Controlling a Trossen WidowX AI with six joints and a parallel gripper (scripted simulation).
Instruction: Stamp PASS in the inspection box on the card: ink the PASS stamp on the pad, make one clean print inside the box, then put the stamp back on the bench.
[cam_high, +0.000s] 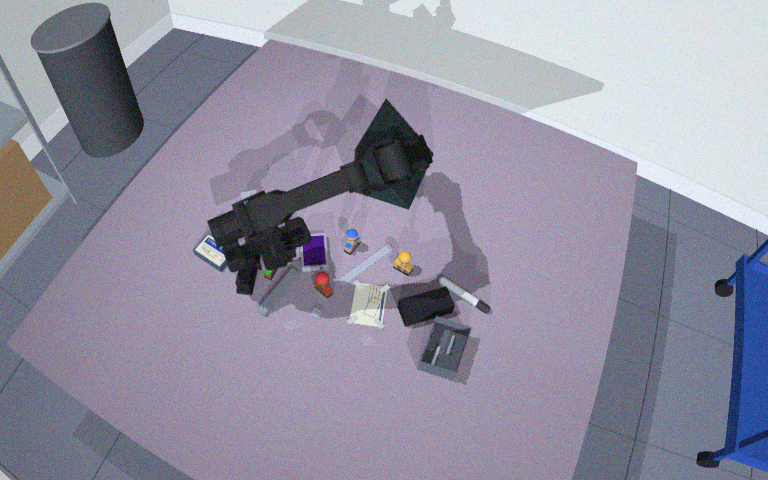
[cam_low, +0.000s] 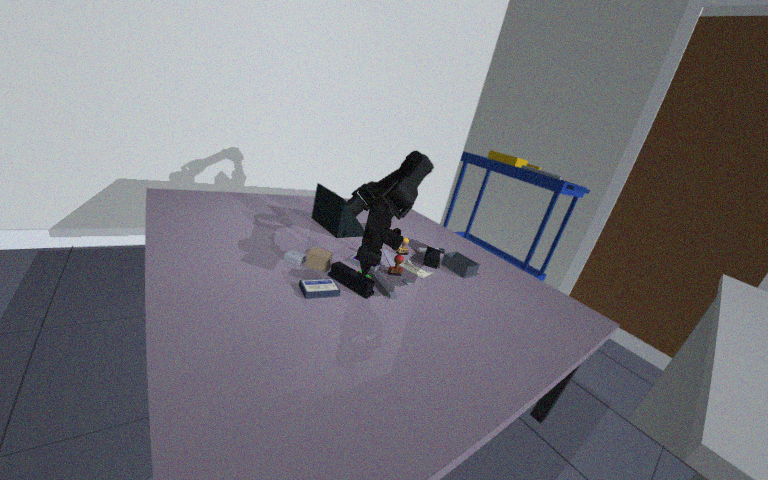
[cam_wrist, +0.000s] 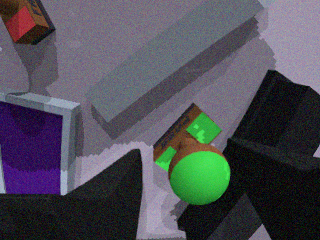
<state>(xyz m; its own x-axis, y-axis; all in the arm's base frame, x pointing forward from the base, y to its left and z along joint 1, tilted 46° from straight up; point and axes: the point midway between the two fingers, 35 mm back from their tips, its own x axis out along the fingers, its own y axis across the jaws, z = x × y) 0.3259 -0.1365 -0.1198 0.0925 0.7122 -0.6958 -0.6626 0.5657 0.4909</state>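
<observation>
My gripper tip is 1 cm above the green-knobbed stamp. From my gripper tip the other things lie so: purple ink pad (7 cm to the left, 7 cm behind, 3 cm below); long black block (6 cm to the right, 1 cm below, 1 cm ahead); grey bar (5 cm ahead, 3 cm to the left, 2 cm below).
</observation>
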